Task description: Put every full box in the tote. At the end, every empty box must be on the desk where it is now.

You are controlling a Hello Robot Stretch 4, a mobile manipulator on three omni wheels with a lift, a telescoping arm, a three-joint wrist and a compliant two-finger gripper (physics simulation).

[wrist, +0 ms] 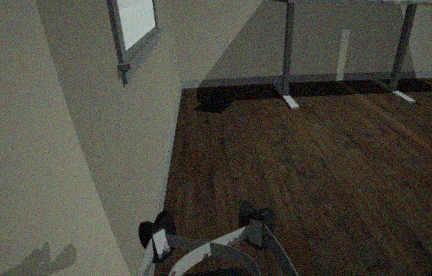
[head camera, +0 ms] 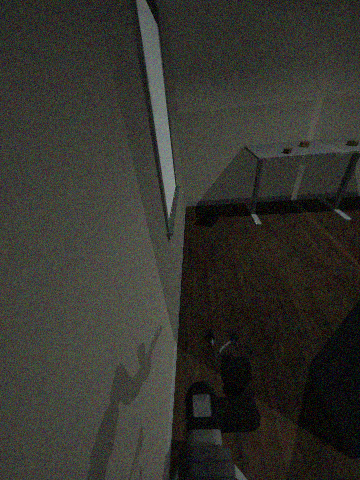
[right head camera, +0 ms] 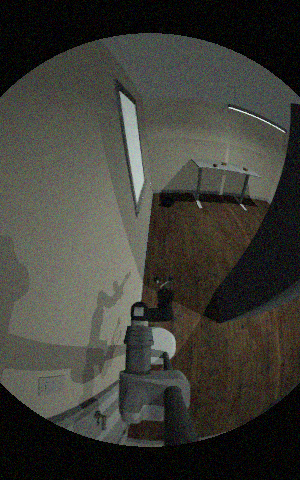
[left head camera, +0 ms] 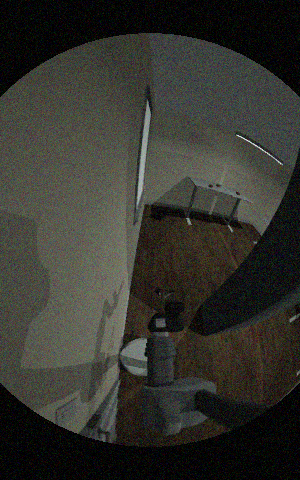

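Note:
A desk (head camera: 325,149) (left head camera: 227,191) (right head camera: 232,171) stands against the far wall; its leg (wrist: 288,50) shows in the wrist view. Three small brown boxes stand on it: a left one (head camera: 287,150) (left head camera: 210,185) (right head camera: 216,165), one close beside it (head camera: 304,144) (left head camera: 218,185) (right head camera: 224,163), and one farther right (head camera: 352,143) (left head camera: 238,193) (right head camera: 245,169). They are too small and dark to tell full from empty. I cannot make out a tote. My gripper (head camera: 222,341) (left head camera: 165,294) (right head camera: 163,281) (wrist: 206,221) is open and empty, far from the desk.
A wall with a bright window (head camera: 160,115) (right head camera: 131,145) runs close on my left. A big dark panel (head camera: 335,395) (left head camera: 260,280) (right head camera: 260,265) stands close on the right. A dark low object (head camera: 207,216) (wrist: 212,97) lies in the far left corner. A white round thing (left head camera: 135,347) (right head camera: 165,342) is under my arm.

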